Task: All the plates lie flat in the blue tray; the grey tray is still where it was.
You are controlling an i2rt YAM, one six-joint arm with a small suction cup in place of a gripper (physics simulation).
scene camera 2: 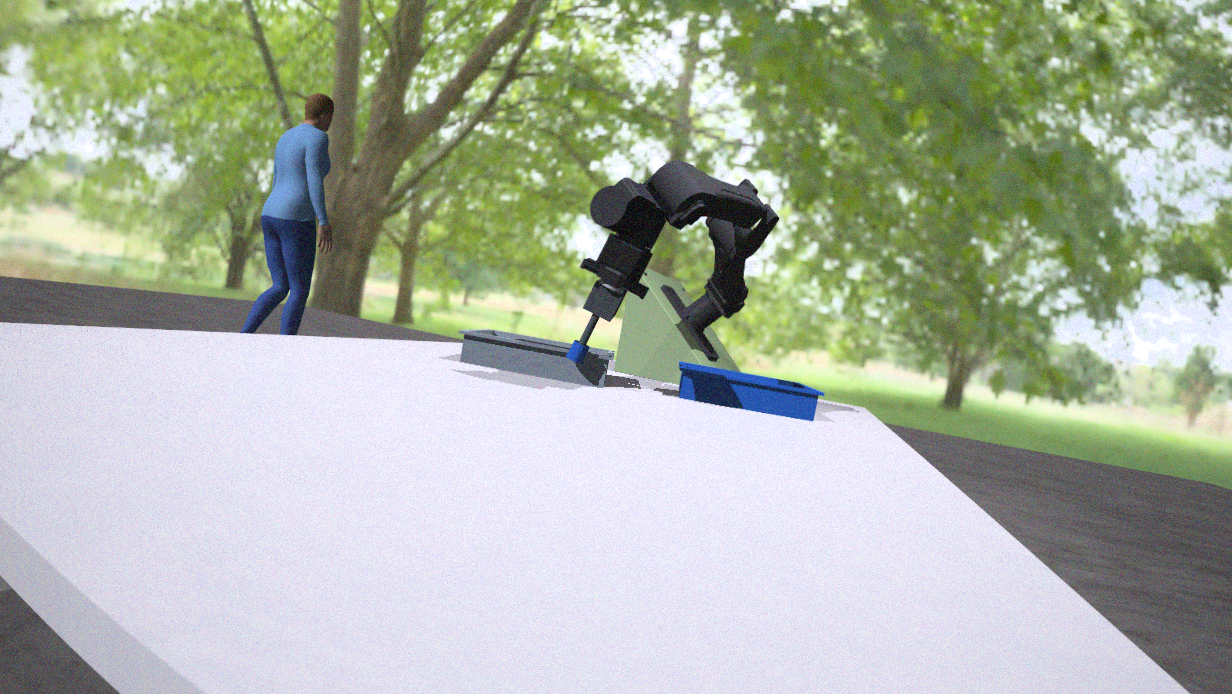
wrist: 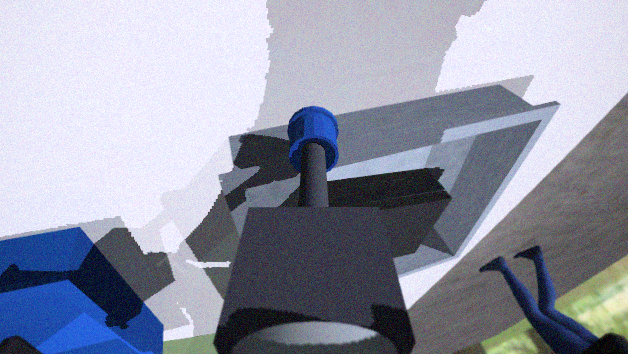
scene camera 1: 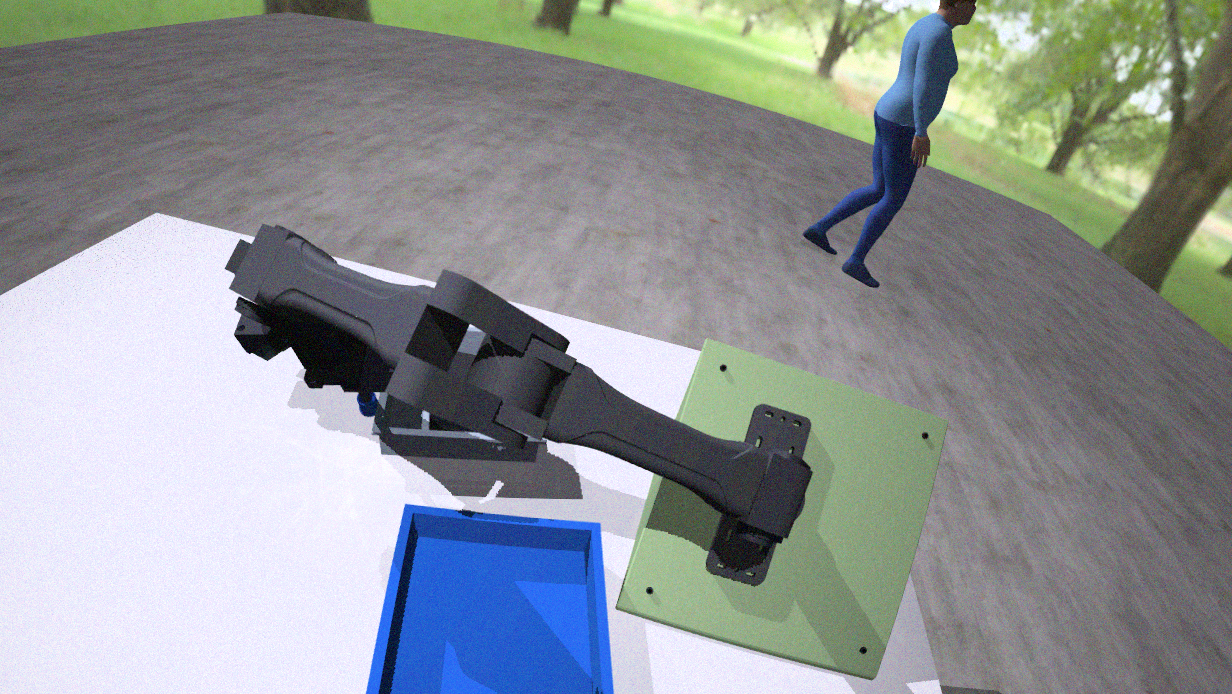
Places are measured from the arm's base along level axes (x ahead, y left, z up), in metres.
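Where they show: end effector, tool point: (scene camera 2: 574, 359) (wrist: 313, 131) (scene camera 1: 371, 407); arm's base, origin of the base link: (scene camera 2: 688, 323) (scene camera 1: 759, 493).
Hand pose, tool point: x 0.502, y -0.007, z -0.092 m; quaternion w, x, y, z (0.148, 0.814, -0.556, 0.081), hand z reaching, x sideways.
Observation:
Each offset is from my tool point to the centre of the thing. Level surfaces: height alone.
My gripper, a small blue suction cup (scene camera 1: 368, 405) (scene camera 2: 577, 350) (wrist: 313, 135) on a dark rod, has no plate on it. It is beside the near end of the grey tray and overlaps its outer wall in the wrist view. The grey tray {dx -0.086, dy -0.109, dz -0.012 m} (scene camera 1: 456, 444) (scene camera 2: 517, 355) (wrist: 475, 106) stands on the table, partly hidden under the arm. A dark shape shows inside it in the wrist view; I cannot tell whether it is shadow or plates. The blue tray {dx -0.272, dy +0.206, dz -0.012 m} (scene camera 1: 560, 534) (scene camera 2: 767, 399) (wrist: 45, 245) shows light and shadow patches on its floor, and no plate can be made out there.
The arm's base is bolted to a tilted green board (scene camera 1: 862, 517) (scene camera 2: 646, 344) beside the blue tray. The arm reaches over the grey tray. A person in blue (scene camera 1: 922, 77) (scene camera 2: 297, 172) stands beyond the white table {dz -0.037 m} (scene camera 1: 215, 517) (scene camera 2: 517, 534).

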